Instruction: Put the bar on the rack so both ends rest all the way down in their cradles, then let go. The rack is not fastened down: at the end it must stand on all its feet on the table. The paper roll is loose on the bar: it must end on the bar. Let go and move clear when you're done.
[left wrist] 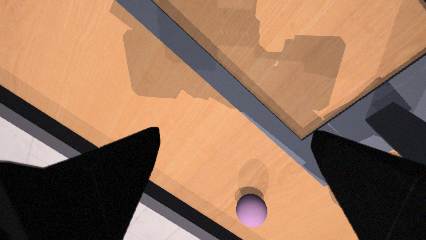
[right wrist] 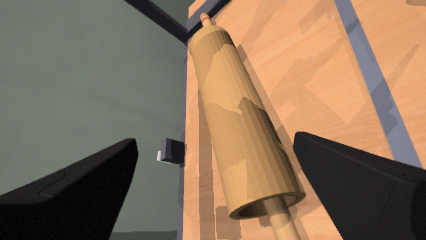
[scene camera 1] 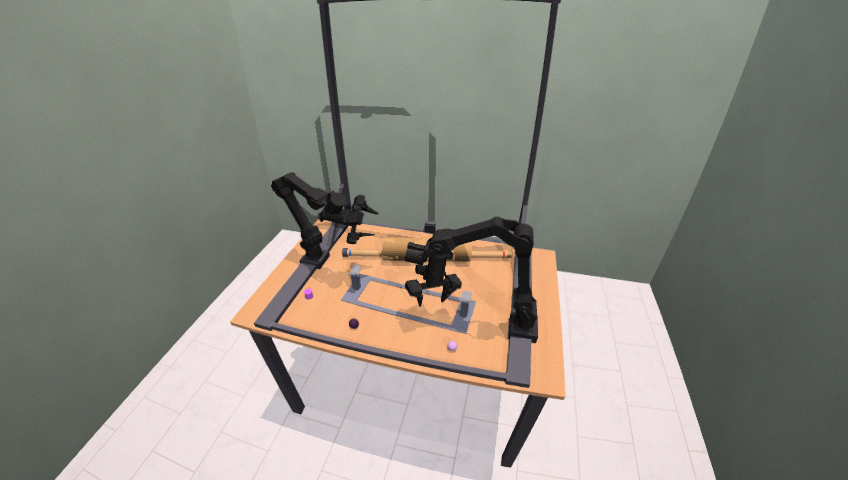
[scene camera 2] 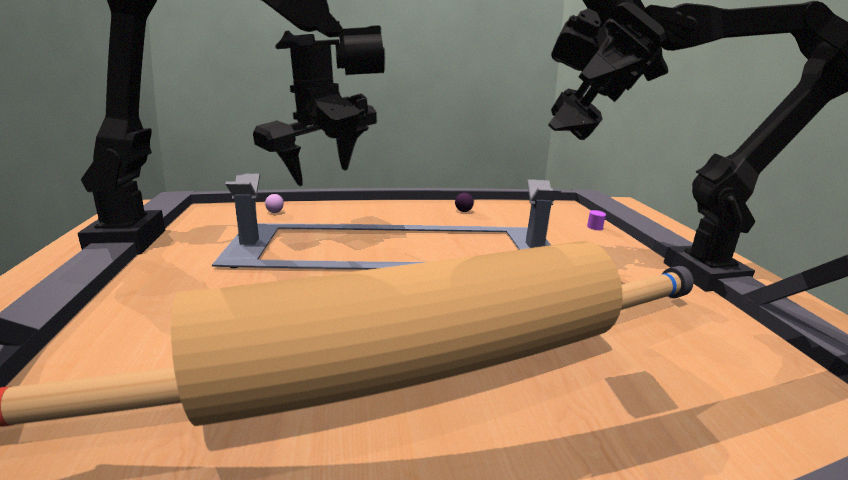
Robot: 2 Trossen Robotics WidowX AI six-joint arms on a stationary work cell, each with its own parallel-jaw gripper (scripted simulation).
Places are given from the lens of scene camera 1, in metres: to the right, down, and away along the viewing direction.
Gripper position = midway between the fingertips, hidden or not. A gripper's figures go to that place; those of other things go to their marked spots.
my left gripper (scene camera 1: 430, 304): 0.02, 0.22, 1.18
my right gripper (scene camera 1: 376, 224): -0.19, -0.06, 1.33
tan paper roll (scene camera 1: 393, 249): -0.13, 0.04, 1.45
